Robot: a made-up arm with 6 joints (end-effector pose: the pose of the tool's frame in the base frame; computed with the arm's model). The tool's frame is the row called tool. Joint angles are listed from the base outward.
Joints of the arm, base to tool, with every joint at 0 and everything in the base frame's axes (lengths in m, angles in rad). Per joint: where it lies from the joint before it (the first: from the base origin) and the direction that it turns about. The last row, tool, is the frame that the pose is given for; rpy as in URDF.
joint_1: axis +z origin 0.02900 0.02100 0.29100
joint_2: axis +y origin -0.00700 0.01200 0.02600
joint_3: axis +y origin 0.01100 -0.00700 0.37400
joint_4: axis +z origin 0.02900 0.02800 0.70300
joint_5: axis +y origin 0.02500 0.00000 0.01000
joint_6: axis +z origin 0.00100 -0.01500 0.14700
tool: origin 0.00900 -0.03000 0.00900 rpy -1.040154 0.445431 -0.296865
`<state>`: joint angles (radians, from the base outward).
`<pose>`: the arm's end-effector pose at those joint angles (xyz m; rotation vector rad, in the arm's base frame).
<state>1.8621 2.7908 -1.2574 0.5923 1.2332 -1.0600</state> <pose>-0.3202 0.8579 -0.1957 2.2841 0.0715 -0.2733</pose>
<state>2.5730 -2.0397 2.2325 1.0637 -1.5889 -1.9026</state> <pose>0.2761 -0.0329 0.8294 -0.5574 1.1863 1.9987</pose>
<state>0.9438 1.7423 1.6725 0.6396 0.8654 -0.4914</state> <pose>-0.0498 0.0488 -0.4999 0.0599 -1.1928 -0.5811</pose>
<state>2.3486 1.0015 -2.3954 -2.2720 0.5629 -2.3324</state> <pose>0.4282 -0.3390 0.6342 1.2268 -2.7269 0.7518</pose>
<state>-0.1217 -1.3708 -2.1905 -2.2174 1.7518 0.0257</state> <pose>0.0258 -0.0601 -0.1676 -0.0117 -1.3862 1.3907</pose>
